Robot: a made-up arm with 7 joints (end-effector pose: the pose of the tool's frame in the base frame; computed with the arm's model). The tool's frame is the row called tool.
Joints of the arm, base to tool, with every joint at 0 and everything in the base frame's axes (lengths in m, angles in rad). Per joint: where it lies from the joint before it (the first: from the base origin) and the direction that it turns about. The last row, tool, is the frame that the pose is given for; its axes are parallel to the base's.
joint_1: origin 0 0.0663 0 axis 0 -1 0
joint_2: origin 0 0.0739 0 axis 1 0 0
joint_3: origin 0 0 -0.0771 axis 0 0 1
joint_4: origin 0 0 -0.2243 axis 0 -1 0
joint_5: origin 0 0 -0.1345 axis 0 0 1
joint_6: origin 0 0 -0.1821 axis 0 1 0
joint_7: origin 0 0 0 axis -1 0 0
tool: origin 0 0 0
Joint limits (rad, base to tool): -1.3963..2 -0.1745..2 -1.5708..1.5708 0..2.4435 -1.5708..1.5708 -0.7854..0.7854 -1.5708..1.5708
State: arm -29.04 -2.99 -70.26 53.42 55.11 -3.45 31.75
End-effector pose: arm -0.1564 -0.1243 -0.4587 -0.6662 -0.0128 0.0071 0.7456
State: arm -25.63 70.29 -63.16 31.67 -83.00 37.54 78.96
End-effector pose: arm -0.0760 0.6276 -0.3319 0.2198 0.8461 -0.4454 0.1935
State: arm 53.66 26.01 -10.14 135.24 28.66 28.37 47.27
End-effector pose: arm 0.1994 0.1385 0.1258 -0.1608 -0.7615 -0.5995 0.1869
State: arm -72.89 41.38 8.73 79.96 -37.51 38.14 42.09
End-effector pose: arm -0.1352 0.4114 -0.3640 0.0692 0.3951 -0.4031 0.8226
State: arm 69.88 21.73 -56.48 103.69 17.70 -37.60 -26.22
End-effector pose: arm 0.3451 -0.0142 0.0545 0.2632 0.9443 0.1969 0.0149
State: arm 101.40 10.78 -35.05 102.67 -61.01 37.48 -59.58
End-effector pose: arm 0.2059 0.0093 0.2995 -0.4797 0.7028 -0.4170 0.3195
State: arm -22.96 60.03 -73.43 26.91 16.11 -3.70 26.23
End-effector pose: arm -0.1225 0.5773 -0.3940 -0.0194 0.3428 -0.4737 0.8110
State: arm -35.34 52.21 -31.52 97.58 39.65 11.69 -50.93
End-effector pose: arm 0.0512 0.2448 -0.3903 0.2725 -0.2764 -0.0912 0.9171
